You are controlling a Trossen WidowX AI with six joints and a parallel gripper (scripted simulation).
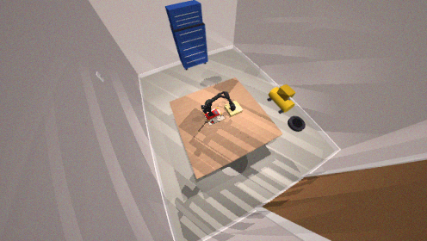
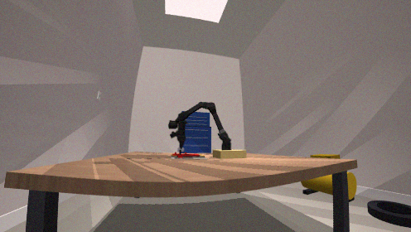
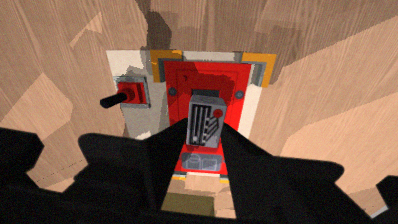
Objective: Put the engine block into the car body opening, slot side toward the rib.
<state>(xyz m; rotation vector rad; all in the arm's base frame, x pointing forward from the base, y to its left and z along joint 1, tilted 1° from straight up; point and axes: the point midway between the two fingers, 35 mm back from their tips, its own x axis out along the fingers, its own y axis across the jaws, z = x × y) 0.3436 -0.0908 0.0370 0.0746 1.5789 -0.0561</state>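
The grey engine block is 10 mm below my gripper tip. The rest, counted from my gripper tip: grey base plate (50 mm below, 40 mm behind, 20 mm to the left).
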